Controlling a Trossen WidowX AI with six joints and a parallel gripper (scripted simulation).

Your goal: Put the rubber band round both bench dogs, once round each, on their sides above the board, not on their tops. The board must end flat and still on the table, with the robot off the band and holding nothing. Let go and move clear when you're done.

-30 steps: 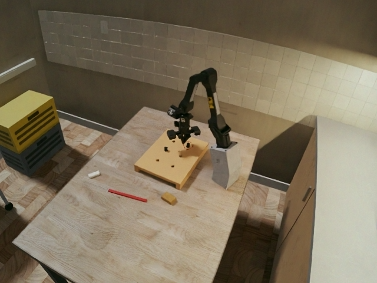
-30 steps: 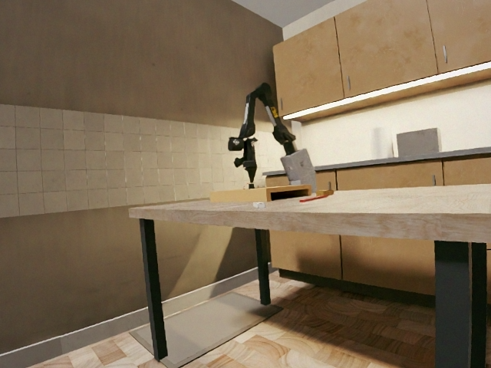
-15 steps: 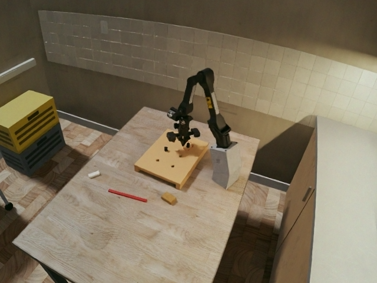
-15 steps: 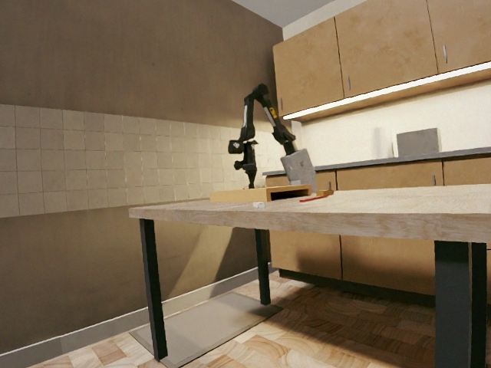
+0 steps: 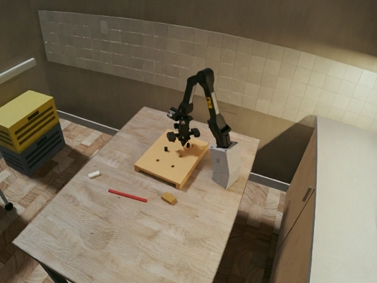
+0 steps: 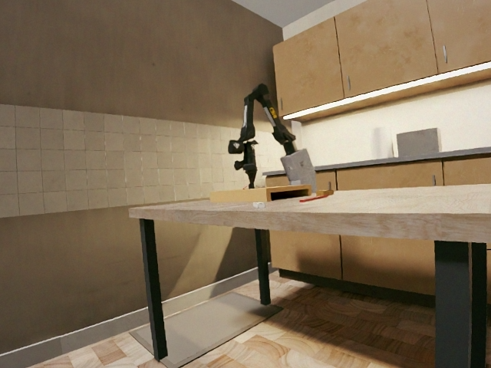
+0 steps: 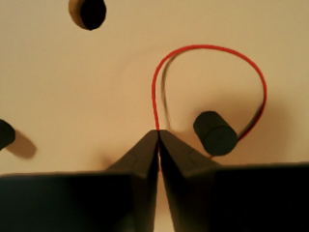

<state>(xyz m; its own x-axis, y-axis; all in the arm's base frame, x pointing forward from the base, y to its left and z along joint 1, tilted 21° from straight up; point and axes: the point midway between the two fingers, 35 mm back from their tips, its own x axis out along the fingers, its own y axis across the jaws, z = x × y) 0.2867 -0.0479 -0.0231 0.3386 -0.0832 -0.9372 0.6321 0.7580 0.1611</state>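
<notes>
Right now the board is 2 cm ahead of my hand, 7 cm to the left of it and 7 cm below it. Also, from my hand: red stick 8 cm ahead, 44 cm to the left, 9 cm below; then white cylinder 32 cm ahead, 43 cm to the left, 9 cm below; then tan block 11 cm behind, 34 cm to the left, 9 cm below.
</notes>
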